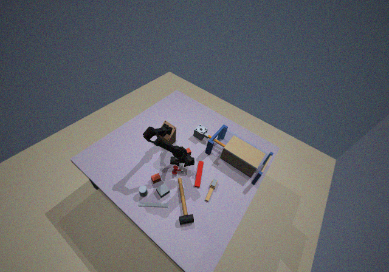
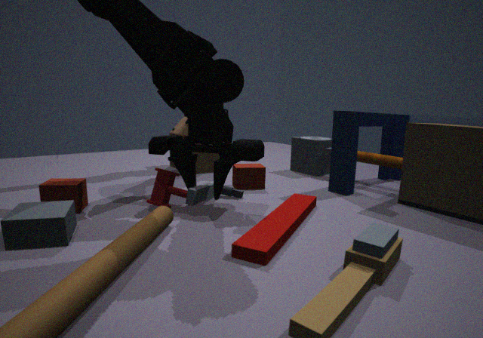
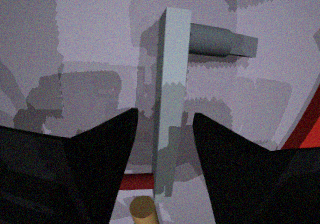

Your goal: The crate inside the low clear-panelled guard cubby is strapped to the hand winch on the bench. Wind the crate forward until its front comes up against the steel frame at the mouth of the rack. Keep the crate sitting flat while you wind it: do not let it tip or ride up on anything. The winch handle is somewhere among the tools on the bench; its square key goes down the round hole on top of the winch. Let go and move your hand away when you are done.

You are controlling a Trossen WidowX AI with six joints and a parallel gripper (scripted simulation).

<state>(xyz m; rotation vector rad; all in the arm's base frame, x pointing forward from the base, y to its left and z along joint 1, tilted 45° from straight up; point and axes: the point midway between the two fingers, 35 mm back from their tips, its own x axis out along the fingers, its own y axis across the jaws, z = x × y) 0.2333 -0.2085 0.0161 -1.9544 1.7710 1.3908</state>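
My gripper tip is now 10 mm to the left of the winch handle and 10 mm below it. Also, from my gripper tip: red knob (10 mm behind, 60 mm to the right, 20 mm above); grey block (250 mm to the right, 10 mm above); red bar (150 mm ahead, 20 mm to the left).
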